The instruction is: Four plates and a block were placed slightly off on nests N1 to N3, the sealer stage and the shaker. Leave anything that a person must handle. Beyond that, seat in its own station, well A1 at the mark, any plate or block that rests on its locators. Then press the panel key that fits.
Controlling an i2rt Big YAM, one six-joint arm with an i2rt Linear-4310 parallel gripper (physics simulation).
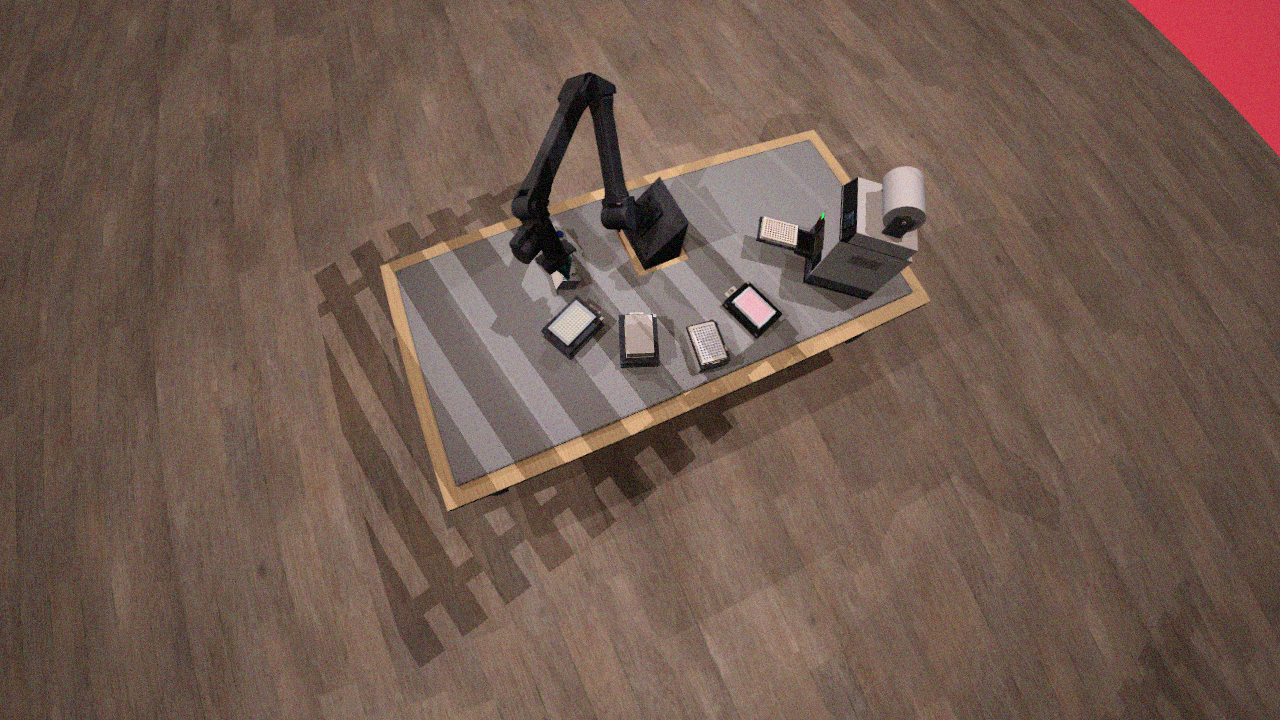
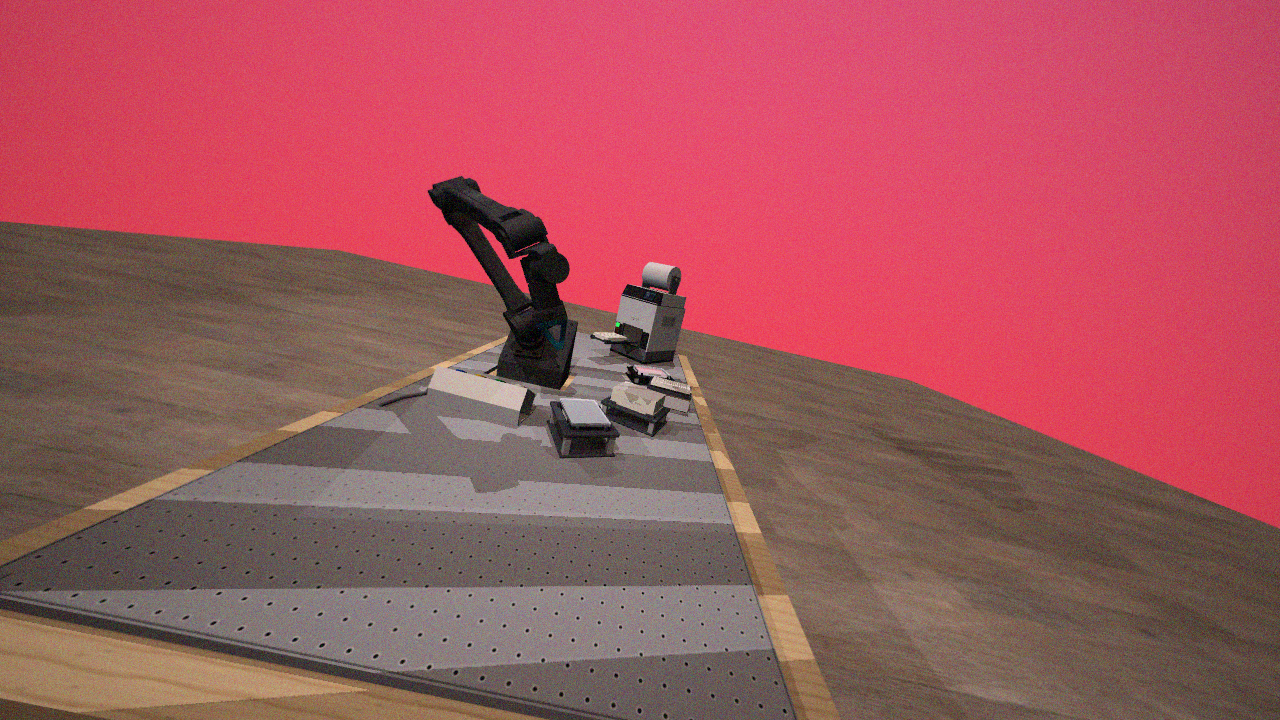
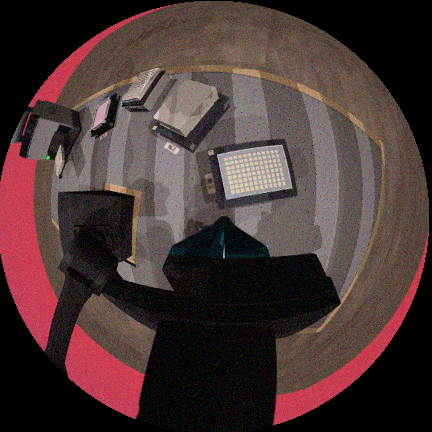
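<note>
My gripper (image 1: 565,271) (image 3: 224,221) is shut and empty, above the pale wedge-shaped panel (image 1: 565,281) (image 2: 474,394); its keys are not readable. A many-welled plate (image 1: 573,322) (image 2: 584,412) (image 3: 255,171) lies on the nest nearest the gripper. A plain beige block-like piece (image 1: 639,334) (image 2: 636,398) (image 3: 192,107) sits on the dark nest beside it. Then come a grey welled plate (image 1: 708,343) (image 3: 145,87) and a pink-topped plate (image 1: 752,307) (image 3: 102,114). Another welled plate (image 1: 778,231) (image 2: 609,336) is at the sealer (image 1: 859,259) (image 2: 649,324). Small seating offsets and A1 marks cannot be told.
The arm's dark base (image 1: 657,225) (image 2: 537,360) (image 3: 95,215) stands between the panel and the sealer, at the rear edge. A white film roll (image 1: 904,195) (image 2: 660,275) tops the sealer. A green light (image 1: 822,215) (image 2: 617,324) (image 3: 48,157) shows there. Wooden edging (image 1: 637,419) borders the table.
</note>
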